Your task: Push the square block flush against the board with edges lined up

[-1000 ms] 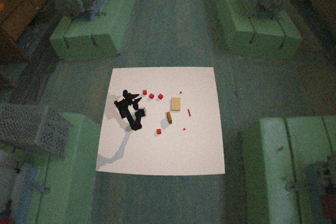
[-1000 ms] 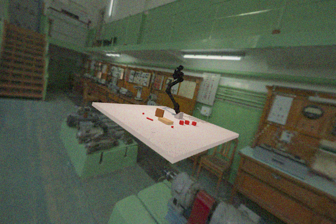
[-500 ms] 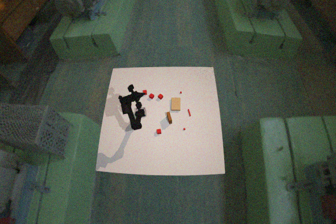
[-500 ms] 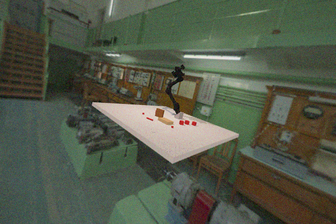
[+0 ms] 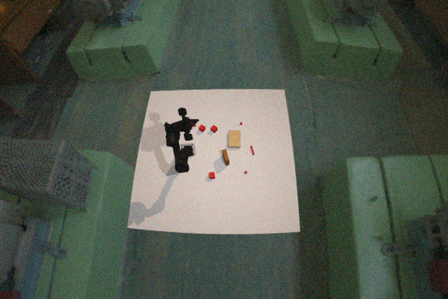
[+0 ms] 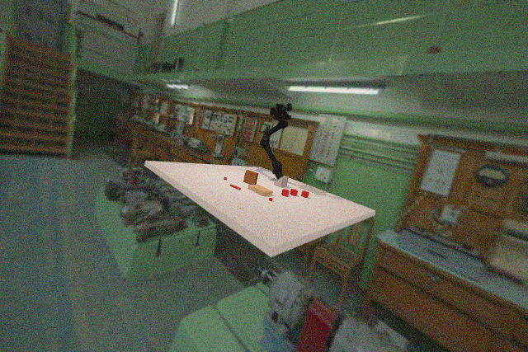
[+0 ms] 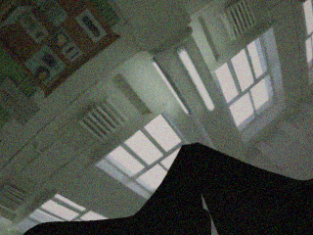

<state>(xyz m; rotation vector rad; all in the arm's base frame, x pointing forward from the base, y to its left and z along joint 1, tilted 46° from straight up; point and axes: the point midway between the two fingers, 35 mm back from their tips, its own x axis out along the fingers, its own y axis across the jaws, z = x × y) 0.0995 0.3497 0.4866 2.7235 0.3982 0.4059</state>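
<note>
Right now the brown square block is 140 mm ahead of my gripper tip, 30 mm to the left of it and 600 mm below it. From my gripper tip the other things lie so: tan board (210 mm ahead, 200 mm to the left, 640 mm below); then thin red stick (350 mm ahead, 90 mm to the left, 650 mm below).
</note>
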